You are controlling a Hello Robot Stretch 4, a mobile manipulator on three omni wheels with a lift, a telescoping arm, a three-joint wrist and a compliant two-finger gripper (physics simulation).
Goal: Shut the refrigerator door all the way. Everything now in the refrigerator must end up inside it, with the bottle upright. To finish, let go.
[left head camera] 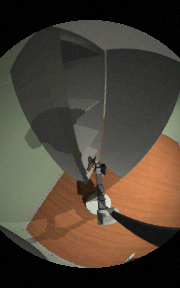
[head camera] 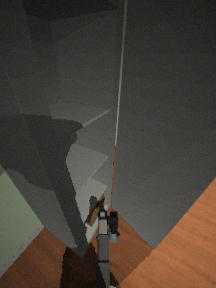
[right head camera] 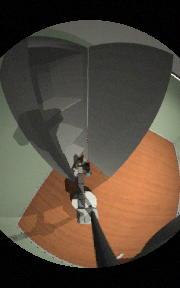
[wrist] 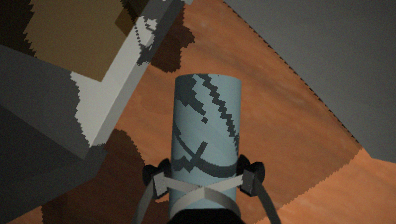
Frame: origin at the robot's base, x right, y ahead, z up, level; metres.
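Seen in the pictures: gripper, fingertip midpoint: (head camera: 112, 235) (right head camera: 87, 173) (wrist: 203, 169).
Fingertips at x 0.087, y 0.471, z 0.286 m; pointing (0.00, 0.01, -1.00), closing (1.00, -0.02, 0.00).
Offsets run from my fingertips to a thing's middle. Level surfaces: height alone.
The grey refrigerator (head camera: 30, 75) (left head camera: 37, 75) (right head camera: 15, 75) stands open on the left, with pale shelves inside. Its dark grey door (head camera: 165, 100) (left head camera: 140, 100) (right head camera: 125, 100) (wrist: 340, 60) is swung out to the right. My gripper (head camera: 113, 221) (wrist: 203, 169) is shut on a light blue cylinder, the bottle {dx +0.002, dy +0.025, dz +0.017 m} (wrist: 206, 125) (head camera: 113, 237), low between the refrigerator's opening and the door, with floor behind it. The bottle's exact tilt is unclear. A brown box-like item {dx -0.300, dy +0.356, dz -0.052 m} (wrist: 70, 35) (head camera: 94, 216) sits in the bottom of the refrigerator, left of the bottle.
The white lower edge (wrist: 107, 95) of the refrigerator lies close to the left of the bottle. Wooden floor {dz -0.314 m} (head camera: 185, 255) (left head camera: 150, 200) (right head camera: 140, 200) spreads in front, with the robot's base (left head camera: 95, 204) (right head camera: 80, 201) on it. A green wall (left head camera: 25, 175) is on the left.
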